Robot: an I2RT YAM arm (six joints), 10 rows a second.
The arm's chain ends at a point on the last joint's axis. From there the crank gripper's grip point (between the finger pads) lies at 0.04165 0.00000 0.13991 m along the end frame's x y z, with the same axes.
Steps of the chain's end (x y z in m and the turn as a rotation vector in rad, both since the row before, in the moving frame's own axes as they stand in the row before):
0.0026 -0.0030 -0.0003 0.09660 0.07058 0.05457
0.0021 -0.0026 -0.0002 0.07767 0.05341 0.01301
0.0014 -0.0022 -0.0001 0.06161 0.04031 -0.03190
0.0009 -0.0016 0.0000 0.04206 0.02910 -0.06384
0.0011 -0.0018 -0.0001 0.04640 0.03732 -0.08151
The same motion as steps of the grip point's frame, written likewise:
0.0126 -0.0138 -0.0041 0.09660 0.07058 0.05457
0.0096 -0.0128 -0.0030 0.07767 0.05341 0.01301
0.0068 -0.0122 -0.0022 0.06161 0.04031 -0.03190
0.0047 -0.0102 -0.0014 0.04206 0.02910 -0.06384
0.0059 -0.0118 -0.0020 0.04640 0.03732 -0.08151

